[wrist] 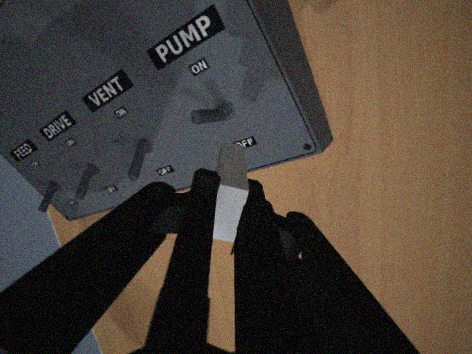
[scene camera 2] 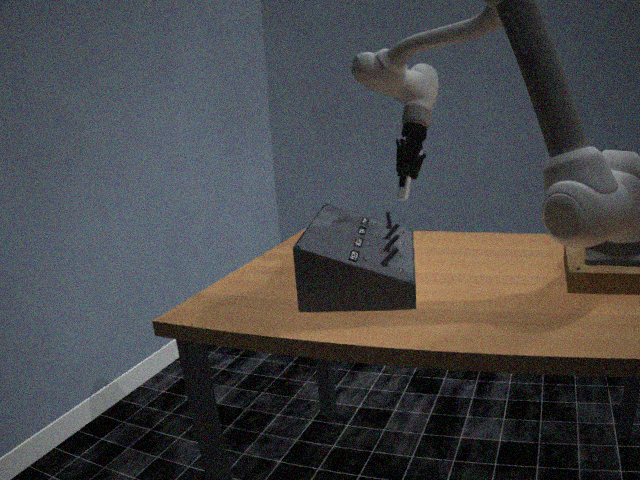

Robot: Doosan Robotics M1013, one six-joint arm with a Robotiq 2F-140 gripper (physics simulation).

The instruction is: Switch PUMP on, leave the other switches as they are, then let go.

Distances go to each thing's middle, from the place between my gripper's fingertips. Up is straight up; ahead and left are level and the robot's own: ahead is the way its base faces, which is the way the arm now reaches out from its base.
Scene:
My hand is 240 mm to the right of the dark sloped switch box (scene camera 2: 339,267), 90 mm above it and 40 mm short of it.

